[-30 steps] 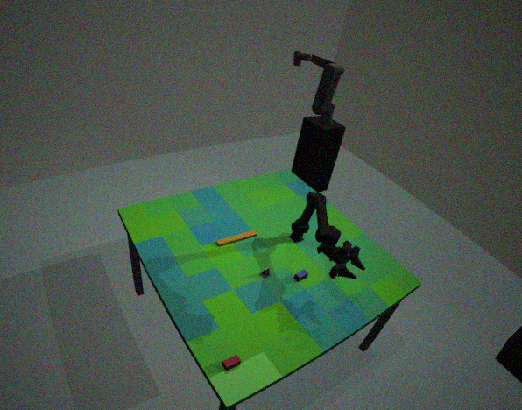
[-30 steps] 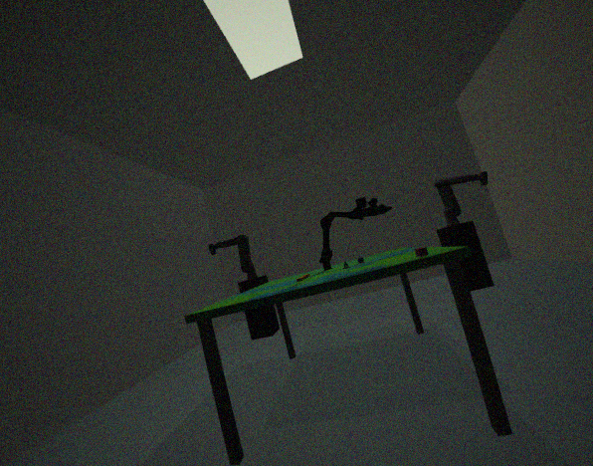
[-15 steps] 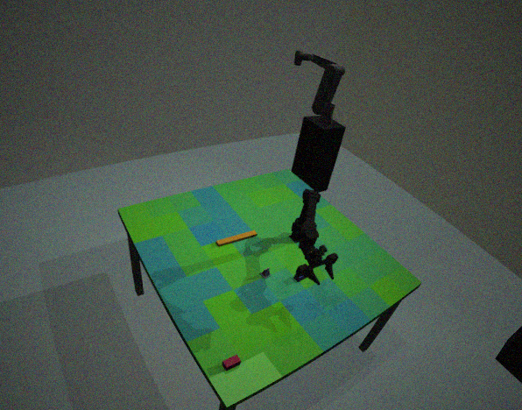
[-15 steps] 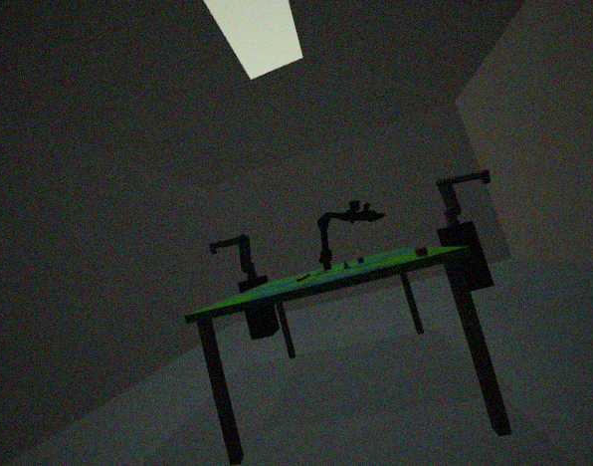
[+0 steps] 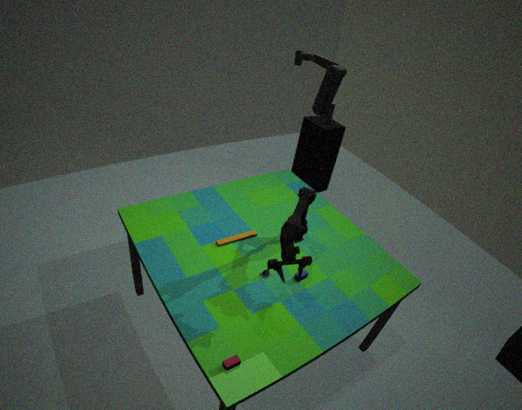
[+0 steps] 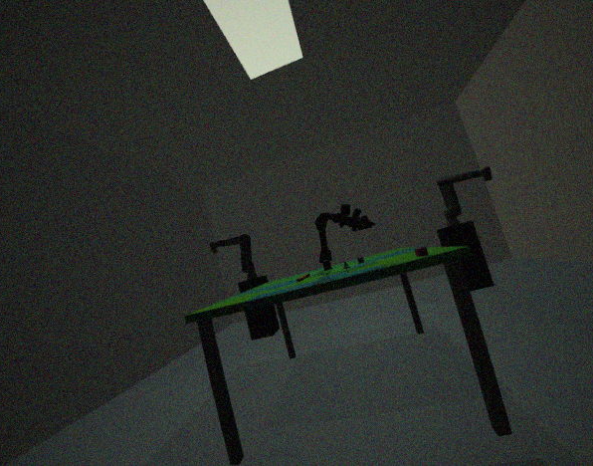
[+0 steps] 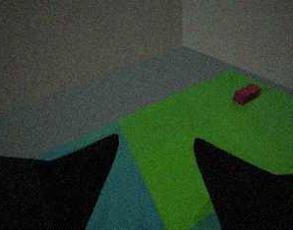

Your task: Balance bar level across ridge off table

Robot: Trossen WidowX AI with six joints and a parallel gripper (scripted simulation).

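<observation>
My gripper tip is 7 cm past the bar, 51 cm to the left of it and 20 cm above it. The rest, counted from my gripper tip: red block 35 cm ahead, 12 cm to the left, 19 cm below; blue block 21 cm behind, 12 cm to the right, 19 cm below.
</observation>
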